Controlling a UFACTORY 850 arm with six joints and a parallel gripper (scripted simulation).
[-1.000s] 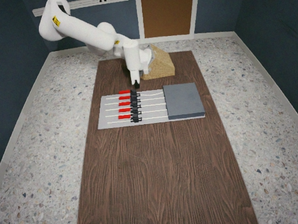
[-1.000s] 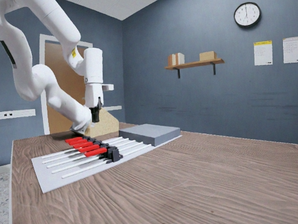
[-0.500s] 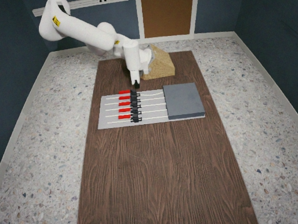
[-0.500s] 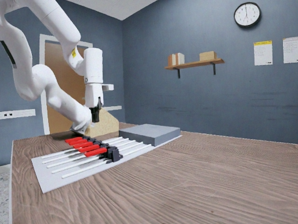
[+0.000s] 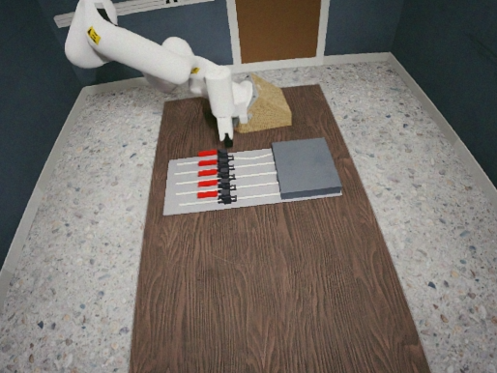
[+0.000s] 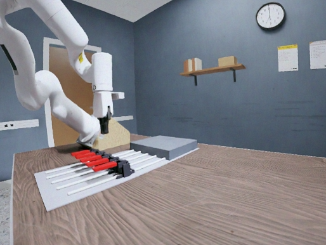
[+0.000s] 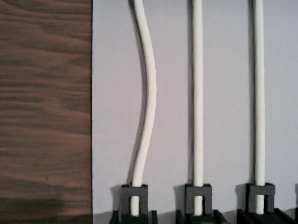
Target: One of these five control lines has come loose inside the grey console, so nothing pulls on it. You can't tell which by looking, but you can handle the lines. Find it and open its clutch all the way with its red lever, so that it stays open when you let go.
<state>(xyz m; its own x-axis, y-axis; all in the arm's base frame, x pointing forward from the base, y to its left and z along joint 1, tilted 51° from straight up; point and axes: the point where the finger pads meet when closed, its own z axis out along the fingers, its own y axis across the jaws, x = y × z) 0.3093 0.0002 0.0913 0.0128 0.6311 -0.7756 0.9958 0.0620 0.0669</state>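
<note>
My gripper is now 60 mm short of the light grey plate, 180 mm to the left of it and 140 mm above it.
</note>
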